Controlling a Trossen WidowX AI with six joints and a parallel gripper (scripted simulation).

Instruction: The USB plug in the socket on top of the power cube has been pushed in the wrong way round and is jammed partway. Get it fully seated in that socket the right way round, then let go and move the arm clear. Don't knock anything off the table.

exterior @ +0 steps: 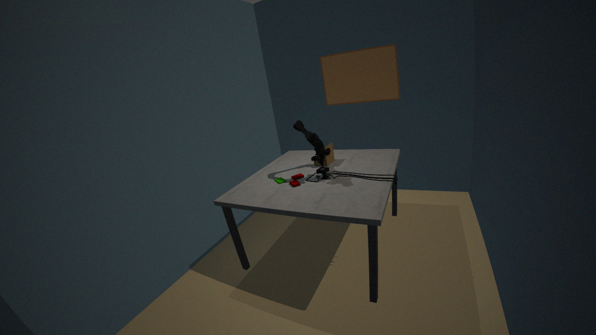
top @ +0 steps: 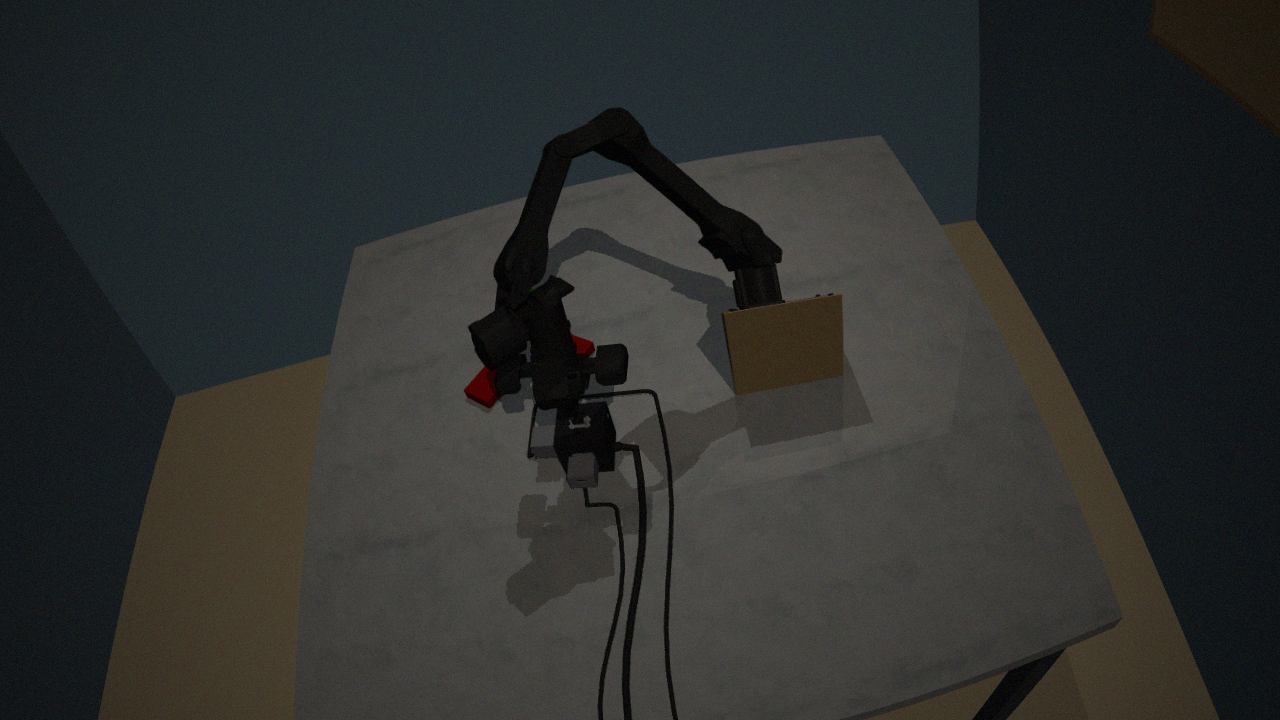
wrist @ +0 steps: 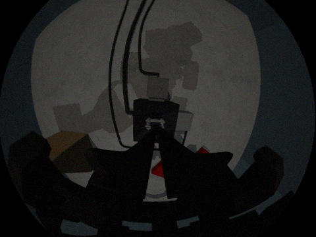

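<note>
The USB plug is 20 mm below my gripper tip. The rest, counted from my gripper tip: green block 100 mm ahead, 360 mm to the right, 100 mm below; then socket 40 mm below.
</note>
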